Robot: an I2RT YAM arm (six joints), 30 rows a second.
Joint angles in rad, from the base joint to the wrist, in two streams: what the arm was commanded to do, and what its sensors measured. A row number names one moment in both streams.
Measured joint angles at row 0: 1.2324 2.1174 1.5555 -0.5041 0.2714 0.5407
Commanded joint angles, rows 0 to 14: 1.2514 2.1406 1.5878 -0.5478 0.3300 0.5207; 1.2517 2.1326 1.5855 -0.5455 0.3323 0.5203; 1.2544 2.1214 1.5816 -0.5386 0.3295 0.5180; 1.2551 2.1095 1.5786 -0.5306 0.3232 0.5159; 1.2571 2.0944 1.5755 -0.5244 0.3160 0.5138; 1.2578 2.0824 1.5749 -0.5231 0.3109 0.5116; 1.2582 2.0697 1.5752 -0.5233 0.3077 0.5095; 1.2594 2.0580 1.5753 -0.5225 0.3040 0.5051; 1.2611 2.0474 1.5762 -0.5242 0.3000 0.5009; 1.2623 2.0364 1.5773 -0.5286 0.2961 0.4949; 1.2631 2.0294 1.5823 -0.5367 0.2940 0.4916; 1.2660 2.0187 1.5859 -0.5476 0.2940 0.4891; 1.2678 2.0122 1.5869 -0.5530 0.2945 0.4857; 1.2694 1.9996 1.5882 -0.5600 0.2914 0.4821; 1.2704 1.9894 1.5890 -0.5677 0.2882 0.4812
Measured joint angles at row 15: 1.2541 2.0686 1.5642 -0.5285 0.2943 0.5060
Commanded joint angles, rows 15 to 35: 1.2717 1.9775 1.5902 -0.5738 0.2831 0.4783; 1.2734 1.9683 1.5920 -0.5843 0.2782 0.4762; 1.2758 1.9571 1.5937 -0.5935 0.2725 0.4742; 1.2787 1.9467 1.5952 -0.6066 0.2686 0.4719; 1.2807 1.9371 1.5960 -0.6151 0.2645 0.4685; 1.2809 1.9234 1.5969 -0.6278 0.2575 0.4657; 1.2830 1.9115 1.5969 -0.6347 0.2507 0.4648; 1.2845 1.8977 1.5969 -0.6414 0.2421 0.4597; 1.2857 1.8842 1.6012 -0.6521 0.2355 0.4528; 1.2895 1.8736 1.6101 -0.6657 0.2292 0.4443; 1.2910 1.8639 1.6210 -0.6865 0.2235 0.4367; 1.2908 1.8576 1.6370 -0.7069 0.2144 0.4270; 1.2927 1.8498 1.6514 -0.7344 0.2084 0.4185; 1.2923 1.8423 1.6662 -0.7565 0.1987 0.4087; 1.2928 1.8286 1.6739 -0.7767 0.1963 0.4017; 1.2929 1.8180 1.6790 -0.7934 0.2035 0.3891; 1.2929 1.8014 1.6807 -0.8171 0.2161 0.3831; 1.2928 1.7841 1.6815 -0.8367 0.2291 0.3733; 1.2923 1.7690 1.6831 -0.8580 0.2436 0.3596; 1.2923 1.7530 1.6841 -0.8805 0.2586 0.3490; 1.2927 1.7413 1.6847 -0.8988 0.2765 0.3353
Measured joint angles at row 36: 1.2839 1.8214 1.6485 -0.7750 0.2283 0.4034
